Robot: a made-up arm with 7 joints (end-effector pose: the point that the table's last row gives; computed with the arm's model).
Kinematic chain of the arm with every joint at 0, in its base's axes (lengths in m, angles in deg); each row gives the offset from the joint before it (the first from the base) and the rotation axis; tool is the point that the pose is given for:
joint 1: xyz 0 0 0.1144 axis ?
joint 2: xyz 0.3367 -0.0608 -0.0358 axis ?
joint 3: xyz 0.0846 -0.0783 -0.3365 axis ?
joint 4: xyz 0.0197 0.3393 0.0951 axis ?
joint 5: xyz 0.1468 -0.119 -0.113 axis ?
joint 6: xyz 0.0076 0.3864 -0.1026 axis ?
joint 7: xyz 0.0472 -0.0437 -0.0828 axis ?
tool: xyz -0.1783 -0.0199 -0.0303
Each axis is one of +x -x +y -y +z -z.
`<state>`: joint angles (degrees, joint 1 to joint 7).
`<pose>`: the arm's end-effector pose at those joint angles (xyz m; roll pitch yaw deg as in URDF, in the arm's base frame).
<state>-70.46 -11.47 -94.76 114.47 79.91 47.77 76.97</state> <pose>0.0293 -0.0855 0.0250 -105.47 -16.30 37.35</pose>
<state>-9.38 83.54 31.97 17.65 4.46 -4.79 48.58</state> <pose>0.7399 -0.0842 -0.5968 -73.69 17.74 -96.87</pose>
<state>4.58 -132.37 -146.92 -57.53 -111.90 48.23 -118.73</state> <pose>0.1068 0.1575 -0.0042 -89.31 -5.69 -8.33</pose>
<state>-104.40 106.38 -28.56 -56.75 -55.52 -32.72 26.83</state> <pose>0.2743 -0.3111 0.7259 64.24 -12.78 -120.27</pose>
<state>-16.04 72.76 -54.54 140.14 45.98 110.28 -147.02</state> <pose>0.3242 0.4387 0.1675 173.74 -5.96 -35.06</pose>
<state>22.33 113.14 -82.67 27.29 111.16 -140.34 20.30</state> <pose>0.0856 -0.5107 -0.2703 -176.19 -17.29 -16.10</pose>
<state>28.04 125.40 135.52 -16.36 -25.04 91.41 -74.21</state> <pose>-0.6301 0.0745 -0.2841 11.28 69.21 -23.95</pose>
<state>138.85 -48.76 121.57 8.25 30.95 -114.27 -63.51</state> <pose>-1.2088 -0.0073 0.1795 -119.44 23.94 -93.80</pose>
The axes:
joint 1: +y
joint 2: -z
joint 3: -x
joint 4: +y
joint 5: -z
joint 6: -y
joint 7: -x

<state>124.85 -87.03 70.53 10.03 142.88 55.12 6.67</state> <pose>-0.8017 0.2702 -0.2664 -55.94 -14.44 -16.09</pose>
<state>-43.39 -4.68 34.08 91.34 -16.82 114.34 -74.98</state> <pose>0.6314 0.3038 -0.3843 38.24 -63.75 24.73</pose>
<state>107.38 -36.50 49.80 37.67 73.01 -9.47 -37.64</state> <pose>-1.1263 0.0107 -0.1681 -88.79 47.10 -62.11</pose>
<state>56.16 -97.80 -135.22 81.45 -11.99 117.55 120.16</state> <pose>0.5123 -0.1802 -0.4299 85.92 27.07 107.75</pose>
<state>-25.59 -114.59 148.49 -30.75 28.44 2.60 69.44</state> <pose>0.8826 0.5592 -0.1330 141.40 32.82 152.32</pose>
